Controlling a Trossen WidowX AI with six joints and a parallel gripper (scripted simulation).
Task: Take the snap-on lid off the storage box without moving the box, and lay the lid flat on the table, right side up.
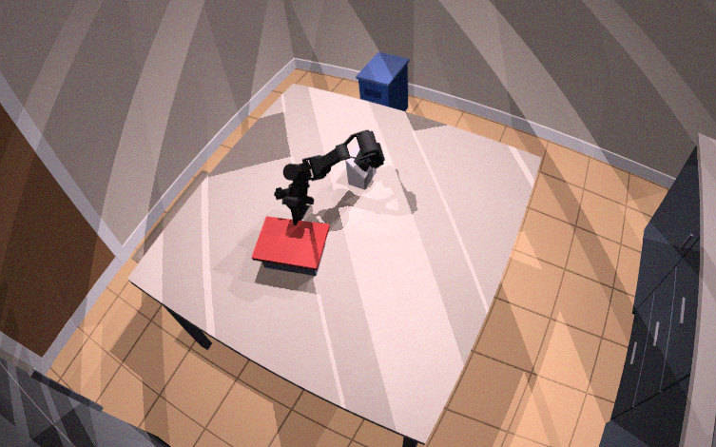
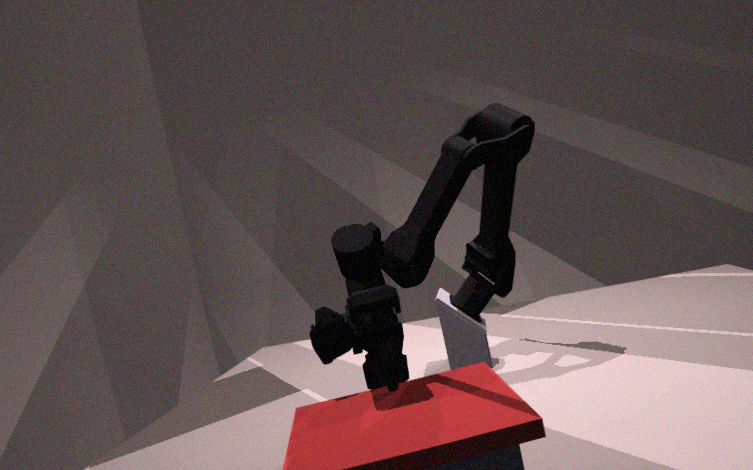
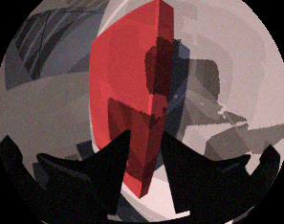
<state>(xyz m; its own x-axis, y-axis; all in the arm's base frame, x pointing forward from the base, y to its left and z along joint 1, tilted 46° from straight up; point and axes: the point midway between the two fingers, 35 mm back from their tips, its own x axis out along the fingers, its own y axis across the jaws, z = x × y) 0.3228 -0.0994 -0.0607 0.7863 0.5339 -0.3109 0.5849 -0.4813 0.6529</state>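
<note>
Right now the red lid is 7 cm ahead of my gripper tip and 1 cm to the left of it. Also, from my gripper tip: storage box: 7 cm ahead, 1 cm to the left, 4 cm below.
</note>
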